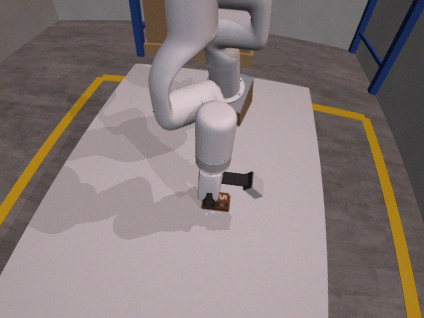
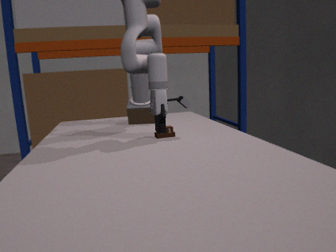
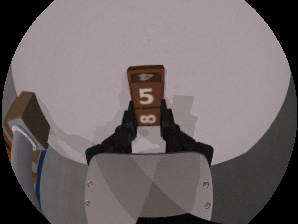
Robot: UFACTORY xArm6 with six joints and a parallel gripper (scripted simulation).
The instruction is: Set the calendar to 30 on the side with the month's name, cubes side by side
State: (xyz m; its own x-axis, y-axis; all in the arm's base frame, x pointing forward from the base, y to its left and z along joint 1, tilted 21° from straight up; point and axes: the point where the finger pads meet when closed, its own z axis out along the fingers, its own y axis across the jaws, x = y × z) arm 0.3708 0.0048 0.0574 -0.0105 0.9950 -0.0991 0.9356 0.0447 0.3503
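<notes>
The brown calendar tray lies 30 mm below my hand and 20 mm to the left of it. Also, from my hand: brown digit cube: 30 mm to the left, 10 mm below.
</notes>
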